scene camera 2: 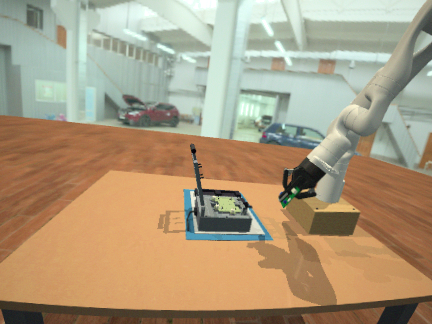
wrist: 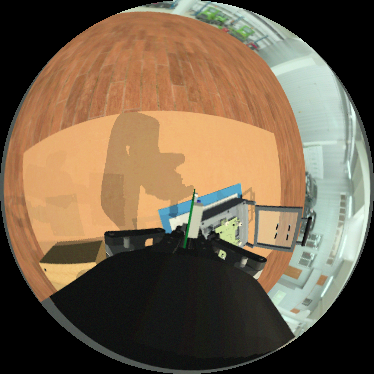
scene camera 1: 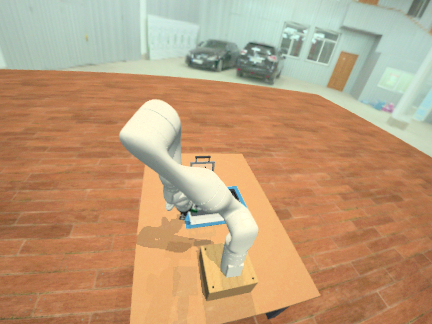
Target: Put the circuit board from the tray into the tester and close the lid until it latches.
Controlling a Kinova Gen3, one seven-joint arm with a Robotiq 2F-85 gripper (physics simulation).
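Frame: origin at the arm's base, x ahead, y left, z up, level; millimetres.
Where they show: gripper, between the fingertips: [scene camera 2: 280, 201]; arm's base, origin of its link: [scene camera 2: 325, 197] [scene camera 1: 230, 266].
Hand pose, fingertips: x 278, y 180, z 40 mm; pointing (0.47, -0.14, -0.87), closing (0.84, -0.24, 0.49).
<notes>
Each offset is from my fingertips to the centre of the thing. "spot": to the spot under its first point. Level surfaces: height alone.
The green circuit board @(31 mm up, 15 mm back, 2 mm left) [scene camera 1: 194, 210] [scene camera 2: 288, 198] [wrist: 189, 222] is held tilted in the air between the fingertips of my gripper [scene camera 2: 295, 192] [wrist: 188, 230], which is shut on it. In scene camera 2 the board is right of the tester and above table height. The grey tester @(spot: 106 mm down, 162 mm ahead, 25 mm right) [scene camera 2: 225, 222] [wrist: 212, 218] has a yellow-green plate @(81 mm down, 159 mm ahead, 108 mm right) [scene camera 2: 227, 204] [wrist: 229, 232] inside. Its framed lid @(38 mm up, 272 mm ahead, 100 mm right) [scene camera 1: 202, 162] [scene camera 2: 198, 182] [wrist: 254, 227] stands open, nearly upright. A dark item [scene camera 1: 234, 193] [scene camera 2: 225, 192] shows behind the tester; I cannot tell if it is the tray.
The tester stands on a blue-edged white mat @(146 mm down) [scene camera 1: 188, 222] [scene camera 2: 210, 237] [wrist: 220, 193]. The wooden base block [scene camera 1: 240, 288] [scene camera 2: 330, 222] [wrist: 67, 270] carries the arm. In scene camera 1 the arm covers most of the tester. The arm's shadow falls on the table @(148 mm down) [scene camera 1: 160, 200] [scene camera 2: 125, 270] [wrist: 225, 145].
</notes>
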